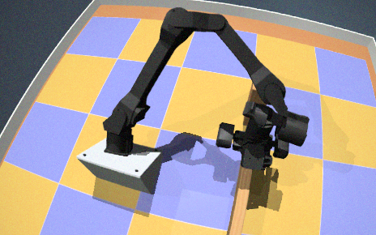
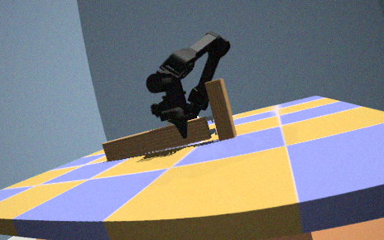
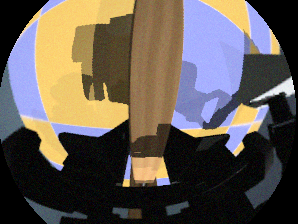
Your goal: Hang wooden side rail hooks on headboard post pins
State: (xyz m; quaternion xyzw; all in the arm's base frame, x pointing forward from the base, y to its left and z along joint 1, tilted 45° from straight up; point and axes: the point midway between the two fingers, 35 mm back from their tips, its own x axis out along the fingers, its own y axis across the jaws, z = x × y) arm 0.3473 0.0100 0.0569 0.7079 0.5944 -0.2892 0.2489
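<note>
Now: gripper tip 13 cm to the right of the headboard post, 5 cm below it and 1 cm short of it.
</note>
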